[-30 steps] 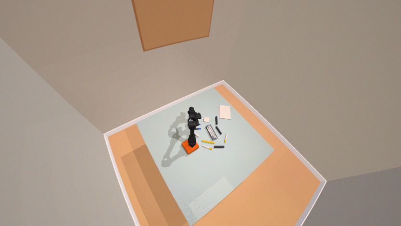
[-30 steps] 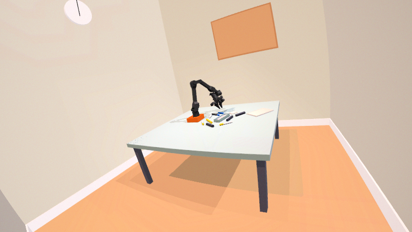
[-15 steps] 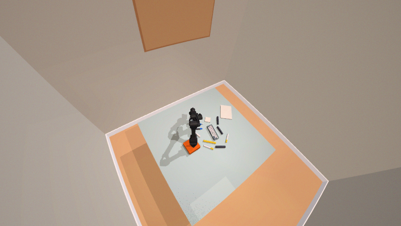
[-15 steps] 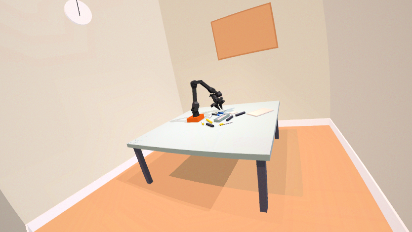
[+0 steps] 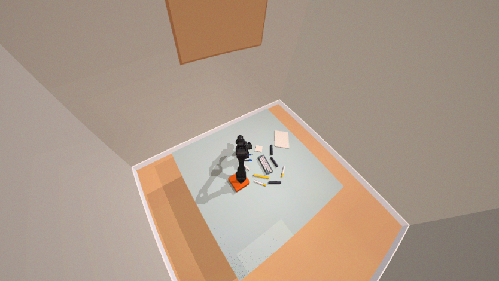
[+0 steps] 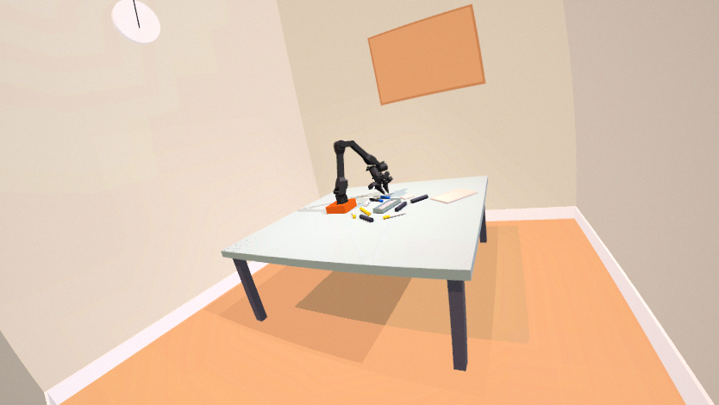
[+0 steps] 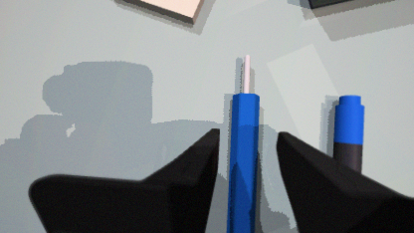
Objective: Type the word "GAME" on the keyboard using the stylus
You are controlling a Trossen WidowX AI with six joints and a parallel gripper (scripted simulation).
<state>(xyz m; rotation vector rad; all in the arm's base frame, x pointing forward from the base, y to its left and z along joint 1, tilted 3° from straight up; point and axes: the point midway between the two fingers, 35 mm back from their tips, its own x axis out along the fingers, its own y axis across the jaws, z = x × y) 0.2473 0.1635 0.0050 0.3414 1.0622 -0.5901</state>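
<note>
My gripper tip is 30 mm above the blue stylus, 10 mm to the left of it and 10 mm short of it. Round my gripper tip: blue-capped dark marker (50 mm behind, 40 mm to the right, 30 mm below); then small pale pad (140 mm ahead, 30 mm to the right, 30 mm below); then stylus tip (40 mm ahead, 30 mm to the right, 30 mm below).
</note>
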